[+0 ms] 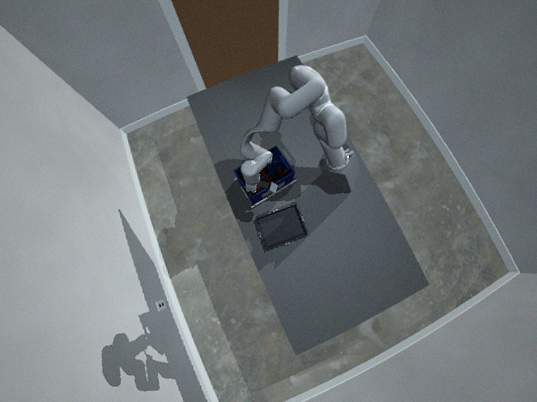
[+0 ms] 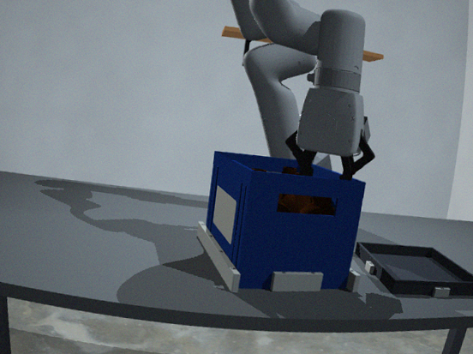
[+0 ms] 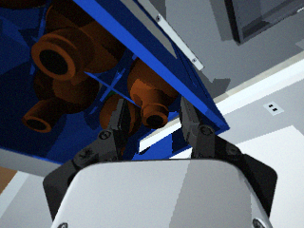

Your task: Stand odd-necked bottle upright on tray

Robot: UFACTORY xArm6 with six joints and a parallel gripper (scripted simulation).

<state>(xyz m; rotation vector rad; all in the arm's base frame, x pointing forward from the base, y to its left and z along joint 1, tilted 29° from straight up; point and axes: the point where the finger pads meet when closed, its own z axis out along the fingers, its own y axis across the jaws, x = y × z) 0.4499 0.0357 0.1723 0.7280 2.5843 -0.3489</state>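
My gripper is now 8 cm past the blue crate, 7 cm above it and 6 cm to the left of it. Round my hand: bottle: 10 cm to the right, 7 cm below, 7 cm behind; dark tray: 23 cm to the left, 15 cm below, 6 cm behind.
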